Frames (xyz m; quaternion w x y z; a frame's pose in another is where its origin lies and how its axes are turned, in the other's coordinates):
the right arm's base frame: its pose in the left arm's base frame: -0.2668 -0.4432 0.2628 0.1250 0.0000 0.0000 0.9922
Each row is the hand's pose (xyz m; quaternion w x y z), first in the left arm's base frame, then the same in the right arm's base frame.
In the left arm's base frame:
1: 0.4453 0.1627 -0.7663 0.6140 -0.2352 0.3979 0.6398
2: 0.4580 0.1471 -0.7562 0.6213 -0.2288 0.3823 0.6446
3: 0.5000 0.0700 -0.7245 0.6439 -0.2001 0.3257 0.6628
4: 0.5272 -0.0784 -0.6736 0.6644 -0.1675 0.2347 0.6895
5: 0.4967 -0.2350 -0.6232 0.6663 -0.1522 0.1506 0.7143
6: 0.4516 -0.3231 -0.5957 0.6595 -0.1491 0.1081 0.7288
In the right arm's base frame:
1: -0.5396 -0.7636 -1.0291 0.7115 0.3654 0.2831 -0.5292
2: -0.5557 -0.7516 -1.0190 0.7172 0.3507 0.2748 -0.5358
3: -0.6156 -0.6874 -0.9873 0.7381 0.2981 0.2392 -0.5560
4: -0.6787 -0.5503 -0.9364 0.7671 0.2119 0.1955 -0.5730
5: -0.6880 -0.3911 -0.8860 0.7920 0.1304 0.1698 -0.5718
6: -0.6662 -0.2945 -0.8585 0.8055 0.0886 0.1614 -0.5632

